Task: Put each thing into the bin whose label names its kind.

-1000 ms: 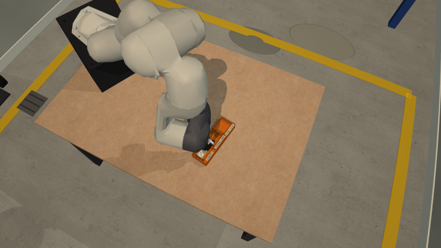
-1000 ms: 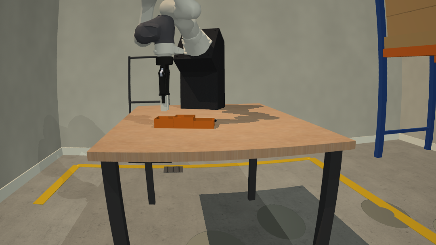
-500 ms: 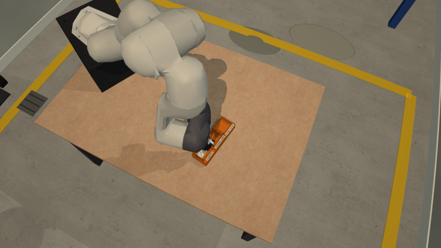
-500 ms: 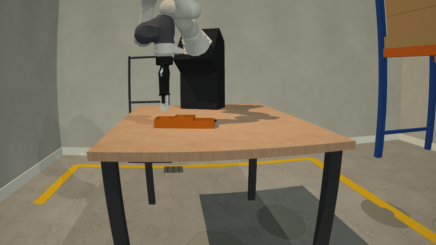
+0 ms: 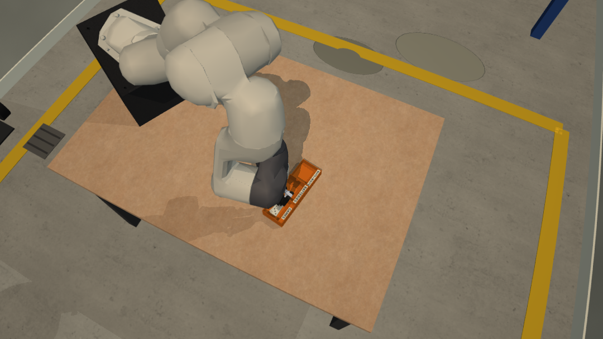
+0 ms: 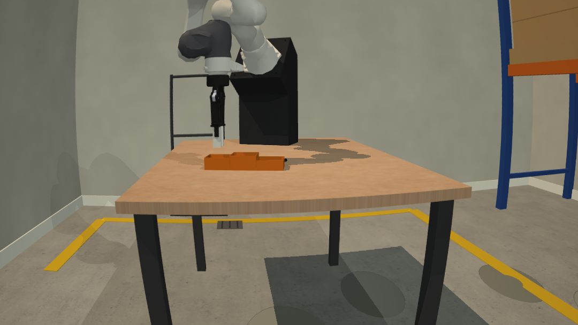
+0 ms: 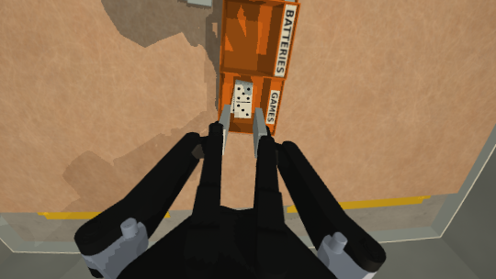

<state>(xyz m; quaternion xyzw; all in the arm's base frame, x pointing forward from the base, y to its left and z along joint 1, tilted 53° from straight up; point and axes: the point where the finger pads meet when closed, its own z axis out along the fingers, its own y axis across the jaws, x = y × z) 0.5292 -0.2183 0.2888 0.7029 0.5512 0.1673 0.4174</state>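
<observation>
My hand is 1 cm past the black battery, 24 cm to the right of it and 10 cm above it. The rest, counted from my hand: white USB stick (1 cm behind, 15 cm to the left, 10 cm below); then brass nut (3 cm behind, 19 cm to the left, 10 cm below).
</observation>
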